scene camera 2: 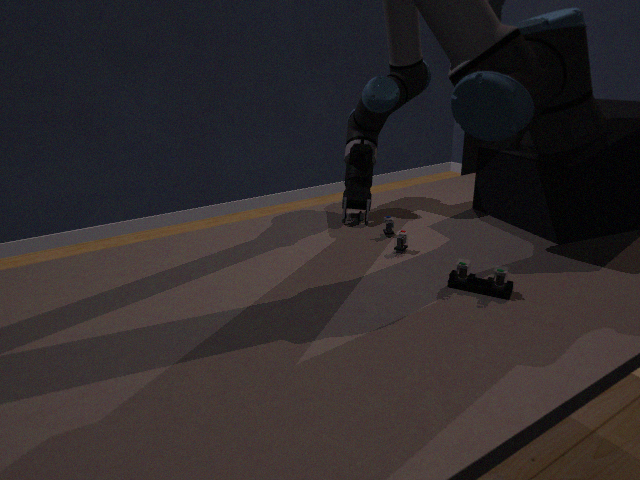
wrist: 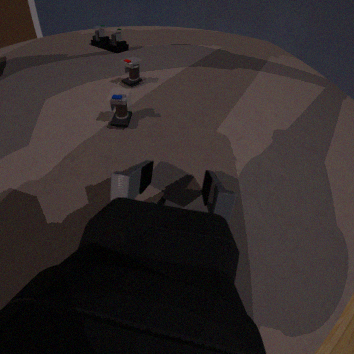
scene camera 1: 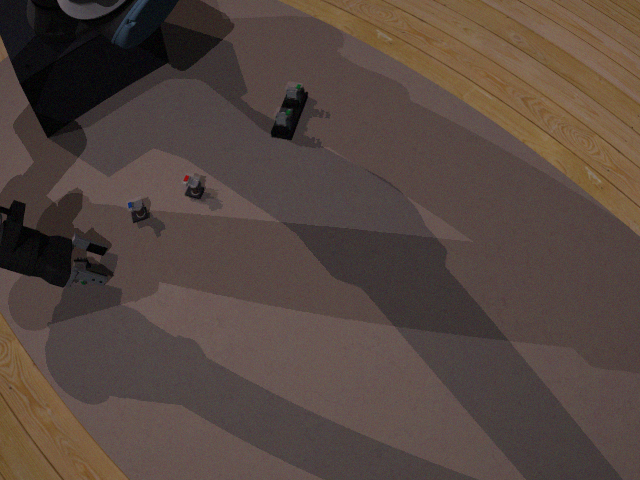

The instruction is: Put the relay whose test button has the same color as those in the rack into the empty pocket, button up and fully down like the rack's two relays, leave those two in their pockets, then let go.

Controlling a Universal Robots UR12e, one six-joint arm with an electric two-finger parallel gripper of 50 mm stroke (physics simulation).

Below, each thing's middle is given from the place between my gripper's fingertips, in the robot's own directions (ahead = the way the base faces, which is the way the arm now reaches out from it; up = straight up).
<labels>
The blue-button relay (wrist: 118,102) lies 100 mm to the left of my hand, 40 mm behind it and 10 mm above it. The rest, counted from my hand: black rack (scene camera 2: 475,285) (410 mm to the left, 30 mm behind).
</labels>
